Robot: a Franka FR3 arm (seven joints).
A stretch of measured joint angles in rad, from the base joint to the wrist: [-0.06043, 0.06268, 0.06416, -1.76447, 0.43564, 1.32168, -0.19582]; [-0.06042, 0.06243, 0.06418, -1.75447, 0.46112, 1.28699, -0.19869]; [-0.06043, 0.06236, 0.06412, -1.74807, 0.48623, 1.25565, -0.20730]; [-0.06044, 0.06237, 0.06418, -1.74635, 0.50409, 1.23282, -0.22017]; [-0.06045, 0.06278, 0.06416, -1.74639, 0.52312, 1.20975, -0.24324]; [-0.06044, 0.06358, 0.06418, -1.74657, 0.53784, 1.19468, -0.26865]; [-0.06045, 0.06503, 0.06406, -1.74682, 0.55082, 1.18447, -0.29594]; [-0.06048, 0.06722, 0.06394, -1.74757, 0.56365, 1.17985, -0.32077]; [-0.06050, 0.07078, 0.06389, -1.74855, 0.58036, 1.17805, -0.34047]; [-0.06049, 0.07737, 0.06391, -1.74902, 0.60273, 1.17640, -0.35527]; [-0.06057, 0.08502, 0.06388, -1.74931, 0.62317, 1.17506, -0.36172]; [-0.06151, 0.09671, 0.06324, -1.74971, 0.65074, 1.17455, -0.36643]
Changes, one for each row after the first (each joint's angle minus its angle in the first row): [0.00001, -0.00025, 0.00002, 0.01000, 0.02548, -0.03469, -0.00287]; [0.00000, -0.00032, -0.00004, 0.01640, 0.05059, -0.06603, -0.01148]; [-0.00001, -0.00031, 0.00002, 0.01812, 0.06845, -0.08886, -0.02435]; [-0.00002, 0.00010, 0.00000, 0.01808, 0.08748, -0.11193, -0.04742]; [-0.00001, 0.00090, 0.00002, 0.01790, 0.10220, -0.12700, -0.07283]; [-0.00002, 0.00235, -0.00010, 0.01765, 0.11518, -0.13721, -0.10012]; [-0.00005, 0.00454, -0.00022, 0.01690, 0.12801, -0.14183, -0.12495]; [-0.00007, 0.00810, -0.00027, 0.01592, 0.14472, -0.14363, -0.14465]; [-0.00006, 0.01469, -0.00025, 0.01545, 0.16709, -0.14528, -0.15945]; [-0.00014, 0.02234, -0.00028, 0.01516, 0.18753, -0.14662, -0.16590]; [-0.00108, 0.03403, -0.00092, 0.01476, 0.21510, -0.14713, -0.17061]
